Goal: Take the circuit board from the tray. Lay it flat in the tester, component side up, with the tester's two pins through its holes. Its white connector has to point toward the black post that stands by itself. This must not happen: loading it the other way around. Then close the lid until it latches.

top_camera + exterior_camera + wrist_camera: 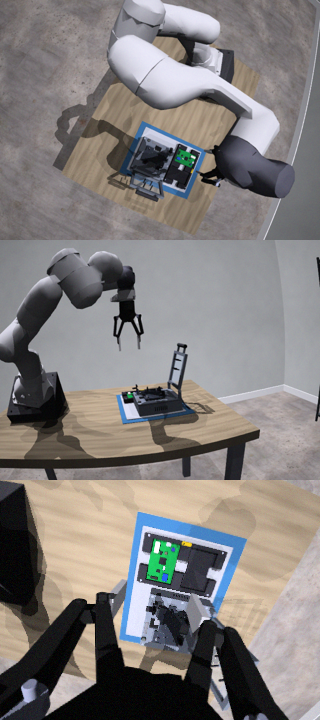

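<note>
Right now my hand is 10 mm to the right of the green circuit board and 260 mm above it. From my hand the other things lie so: tester lid (190 mm ahead, 160 mm to the right, 90 mm below); tester (100 mm ahead, 120 mm to the right, 160 mm below).
</note>
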